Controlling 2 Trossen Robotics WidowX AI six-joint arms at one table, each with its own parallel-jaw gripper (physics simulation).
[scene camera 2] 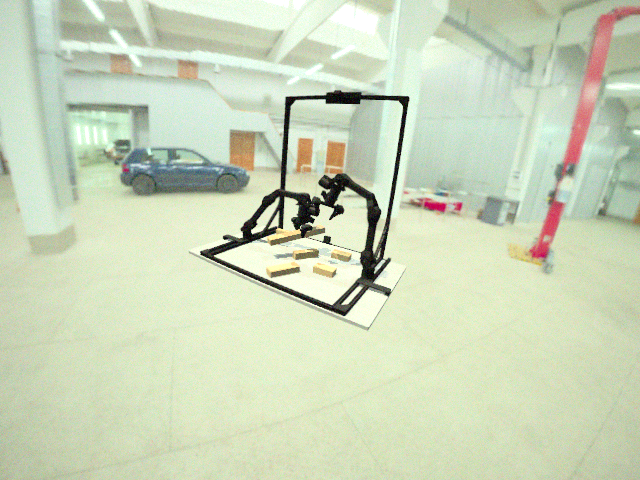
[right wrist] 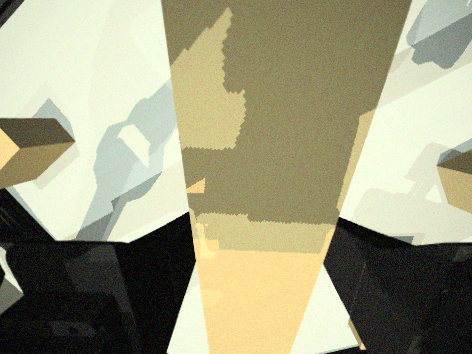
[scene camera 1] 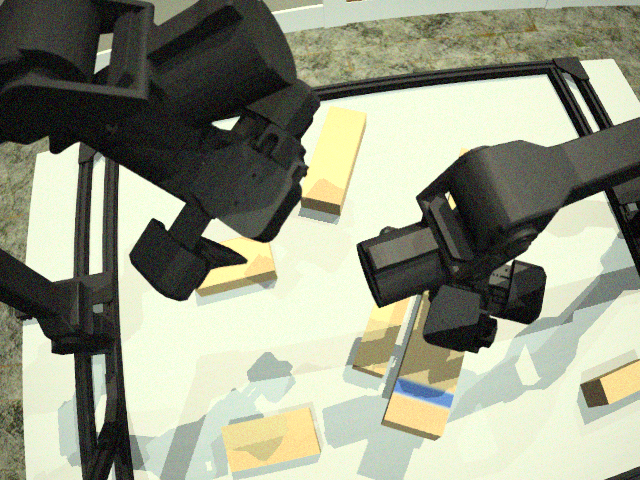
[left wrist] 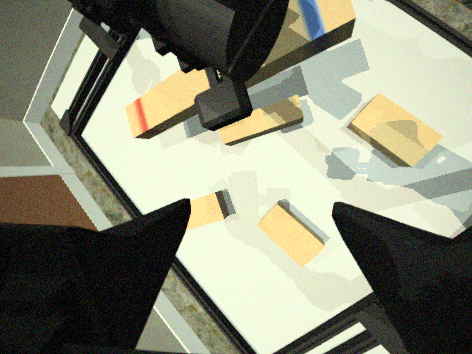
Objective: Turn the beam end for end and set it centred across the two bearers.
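Where they show: left gripper, fingertip midpoint: (scene camera 2: pixel 322 217) (left wrist: pixel 261 206); right gripper, fingertip midpoint: (scene camera 2: pixel 300 236) (right wrist: pixel 254 211); left arm's base, origin of the base link: (scene camera 2: pixel 367 277) (scene camera 1: pixel 94 334); right arm's base, origin of the base link: (scene camera 2: pixel 247 238) (left wrist: pixel 123 24).
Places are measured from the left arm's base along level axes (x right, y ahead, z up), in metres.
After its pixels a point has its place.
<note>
The long wooden beam (scene camera 1: pixel 419 410) {x 0.188, y 0.429, z 0.158 m} (scene camera 2: pixel 283 237) {x -0.063, y 0.541, z 0.117 m} (left wrist: pixel 170 102) {x -0.030, y 0.545, z 0.124 m} (right wrist: pixel 280 125) {x 0.110, y 0.470, z 0.146 m} is held above the table. Its blue band faces the bottom of scene camera 1; its red band shows in the left wrist view. My right gripper (right wrist: pixel 254 211) {x 0.063, y 0.502, z 0.103 m} (scene camera 2: pixel 305 227) {x 0.063, y 0.502, z 0.103 m} is shut across it between the bands. My left gripper (left wrist: pixel 261 206) {x 0.002, y 0.322, z 0.276 m} is open and empty, high above a wooden block (scene camera 1: pixel 258 266) {x -0.055, y 0.274, z 0.019 m} (left wrist: pixel 292 235) {x -0.069, y 0.230, z 0.019 m}, away from the beam. A block (scene camera 1: pixel 377 343) {x 0.086, y 0.415, z 0.025 m} (left wrist: pixel 265 120) {x 0.057, y 0.427, z 0.025 m} lies beside the raised beam. Another block (scene camera 1: pixel 273 439) {x 0.187, y 0.257, z 0.019 m} (left wrist: pixel 395 130) {x 0.186, y 0.250, z 0.019 m} lies at the bottom. I cannot tell which blocks are the bearers.
A longer block (scene camera 1: pixel 336 155) {x -0.215, y 0.417, z 0.019 m} (scene camera 2: pixel 283 269) {x -0.246, y 0.396, z 0.017 m} lies in the upper middle of scene camera 1, and another block (scene camera 1: pixel 622 384) {x 0.230, y 0.739, z 0.044 m} at the right edge. A black frame (scene camera 1: pixel 434 77) {x -0.362, y 0.630, z 0.001 m} borders the white table. The two arms' wrists stand apart above it.
</note>
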